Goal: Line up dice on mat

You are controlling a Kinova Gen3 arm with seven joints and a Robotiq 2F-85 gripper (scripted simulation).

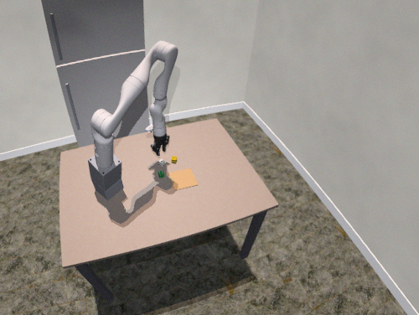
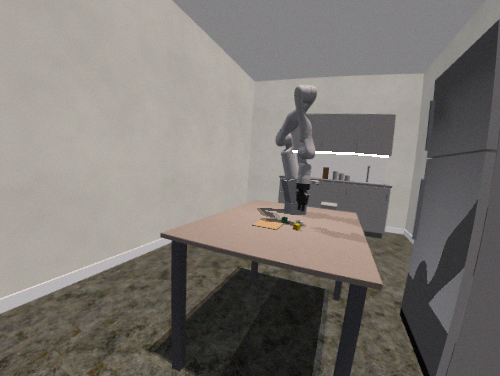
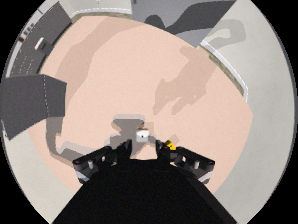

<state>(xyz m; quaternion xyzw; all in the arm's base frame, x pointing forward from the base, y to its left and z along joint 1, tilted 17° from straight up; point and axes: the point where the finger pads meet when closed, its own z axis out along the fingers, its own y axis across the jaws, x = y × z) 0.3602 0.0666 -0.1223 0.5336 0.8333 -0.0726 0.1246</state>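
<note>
Right now the white die is 9 cm below my hand. From my hand the other things lie so: mat (6 cm ahead, 17 cm to the right, 10 cm below); green die (4 cm behind, 9 cm to the right, 9 cm below); yellow die (8 cm ahead, 1 cm to the right, 9 cm below).
</note>
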